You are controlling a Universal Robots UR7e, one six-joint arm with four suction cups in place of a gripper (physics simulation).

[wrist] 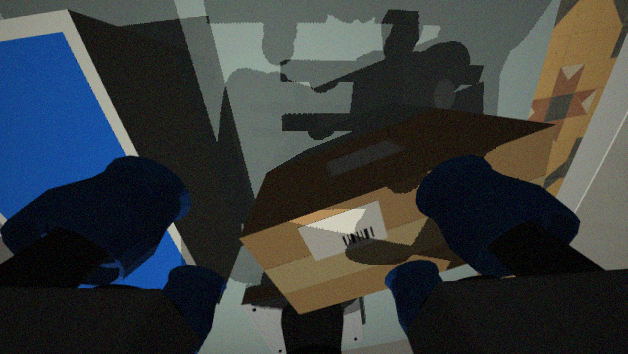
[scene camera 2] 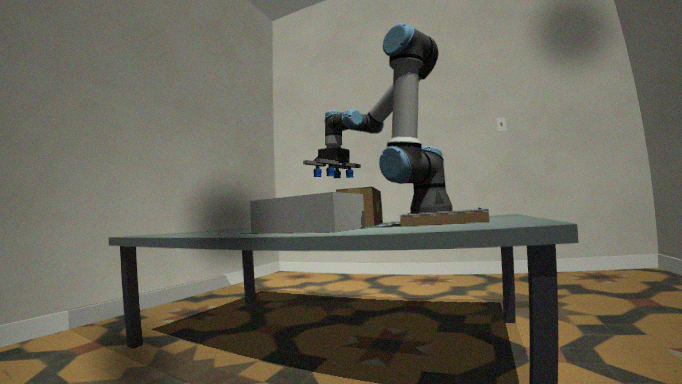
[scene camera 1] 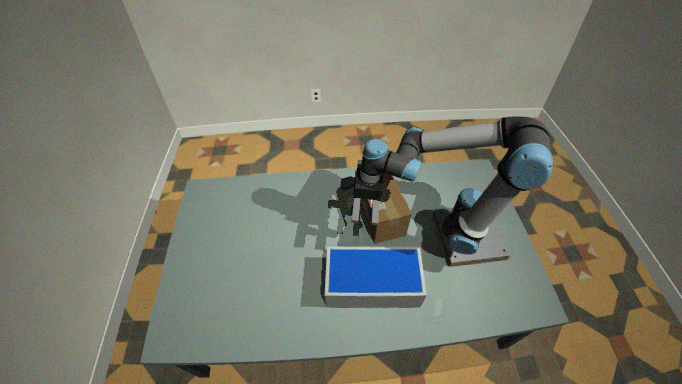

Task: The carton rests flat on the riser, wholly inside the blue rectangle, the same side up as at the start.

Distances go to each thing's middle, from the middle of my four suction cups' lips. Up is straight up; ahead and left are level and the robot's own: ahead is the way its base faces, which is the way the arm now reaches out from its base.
My suction cup is now 7 cm past the brown carton [scene camera 1: 394, 215], 10 cm to the left of it and 15 cm above it. Also, from my suction cup: grey riser [scene camera 2: 334, 211] (6 cm behind, 25 cm to the left, 17 cm below).
